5 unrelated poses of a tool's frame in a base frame.
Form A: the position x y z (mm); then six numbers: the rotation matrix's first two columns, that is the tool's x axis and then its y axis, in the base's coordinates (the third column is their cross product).
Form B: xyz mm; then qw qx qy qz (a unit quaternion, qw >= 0). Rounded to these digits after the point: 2 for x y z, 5 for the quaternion.
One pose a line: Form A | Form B
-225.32, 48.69, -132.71, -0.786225, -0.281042, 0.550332, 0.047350, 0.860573, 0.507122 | -225.32, 48.69, -132.71, 0.32057, 0.06422, -0.90968, -0.25610
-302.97, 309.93, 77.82, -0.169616, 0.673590, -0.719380, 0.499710, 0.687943, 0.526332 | -302.97, 309.93, 77.82, 0.51600, 0.38592, 0.76007, 0.08424
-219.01, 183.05, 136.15, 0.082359, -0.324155, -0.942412, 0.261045, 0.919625, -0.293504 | -219.01, 183.05, 136.15, 0.73525, -0.02437, 0.64748, -0.19898
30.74, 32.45, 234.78, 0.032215, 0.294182, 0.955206, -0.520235, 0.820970, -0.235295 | 30.74, 32.45, 234.78, 0.71286, 0.08910, -0.63428, 0.28562
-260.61, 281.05, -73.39, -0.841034, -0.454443, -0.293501, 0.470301, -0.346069, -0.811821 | -260.61, 281.05, -73.39, 0.28181, 0.00797, 0.49754, -0.82035
